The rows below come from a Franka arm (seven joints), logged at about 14 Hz.
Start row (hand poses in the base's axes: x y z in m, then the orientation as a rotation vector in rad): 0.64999 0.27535 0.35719 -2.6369 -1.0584 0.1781
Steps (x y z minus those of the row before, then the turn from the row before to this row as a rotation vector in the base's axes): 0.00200 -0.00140 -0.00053 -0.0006 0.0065 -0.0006; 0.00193 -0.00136 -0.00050 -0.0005 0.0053 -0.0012; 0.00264 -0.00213 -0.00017 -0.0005 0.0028 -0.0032; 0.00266 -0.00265 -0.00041 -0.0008 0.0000 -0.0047; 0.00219 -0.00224 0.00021 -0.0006 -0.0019 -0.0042; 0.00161 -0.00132 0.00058 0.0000 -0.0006 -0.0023; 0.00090 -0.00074 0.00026 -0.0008 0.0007 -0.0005
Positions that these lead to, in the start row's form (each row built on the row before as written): 0.65199 0.27395 0.35666 -2.6354 -1.0556 0.1868; 0.65392 0.27259 0.35616 -2.6345 -1.0524 0.1937; 0.65656 0.27046 0.35599 -2.6354 -1.0473 0.1969; 0.65922 0.26781 0.35558 -2.6383 -1.0411 0.1963; 0.66141 0.26557 0.35579 -2.6415 -1.0362 0.1933; 0.66302 0.26425 0.35637 -2.6428 -1.0333 0.1920; 0.66392 0.26351 0.35663 -2.6435 -1.0325 0.1933
